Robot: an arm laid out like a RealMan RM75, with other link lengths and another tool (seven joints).
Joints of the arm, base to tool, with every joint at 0 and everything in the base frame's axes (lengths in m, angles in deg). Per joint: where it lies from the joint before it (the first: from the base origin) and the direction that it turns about. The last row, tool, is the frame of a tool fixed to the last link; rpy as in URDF.
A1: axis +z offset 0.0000 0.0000 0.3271
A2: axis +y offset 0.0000 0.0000 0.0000
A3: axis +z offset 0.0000 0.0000 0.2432
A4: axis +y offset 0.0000 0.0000 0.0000
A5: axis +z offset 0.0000 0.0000 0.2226
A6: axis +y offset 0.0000 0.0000 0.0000
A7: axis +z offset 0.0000 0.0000 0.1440
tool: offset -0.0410 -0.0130 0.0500 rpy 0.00 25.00 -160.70
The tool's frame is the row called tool.
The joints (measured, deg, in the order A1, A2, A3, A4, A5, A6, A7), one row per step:
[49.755, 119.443, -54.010, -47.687, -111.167, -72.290, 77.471]
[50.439, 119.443, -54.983, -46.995, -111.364, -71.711, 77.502]
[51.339, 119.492, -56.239, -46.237, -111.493, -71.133, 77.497]
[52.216, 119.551, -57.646, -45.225, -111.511, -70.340, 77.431]
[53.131, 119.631, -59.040, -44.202, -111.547, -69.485, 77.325]
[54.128, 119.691, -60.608, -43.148, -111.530, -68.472, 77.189]
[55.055, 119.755, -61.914, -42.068, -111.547, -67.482, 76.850]
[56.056, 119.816, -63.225, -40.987, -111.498, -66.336, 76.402]
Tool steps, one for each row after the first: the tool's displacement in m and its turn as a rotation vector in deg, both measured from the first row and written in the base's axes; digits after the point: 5 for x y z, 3 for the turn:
[-0.00307, -0.00020, -0.00608, -0.521, -0.810, 0.406]
[-0.00805, -0.00125, -0.01367, -1.243, -1.744, 1.160]
[-0.01201, -0.00236, -0.02230, -1.981, -2.714, 1.758]
[-0.01595, -0.00352, -0.03093, -2.634, -3.733, 2.395]
[-0.02021, -0.00468, -0.03983, -3.186, -4.887, 3.149]
[-0.02339, -0.00563, -0.04785, -3.548, -5.991, 3.879]
[-0.02702, -0.00624, -0.05552, -3.694, -7.110, 4.730]

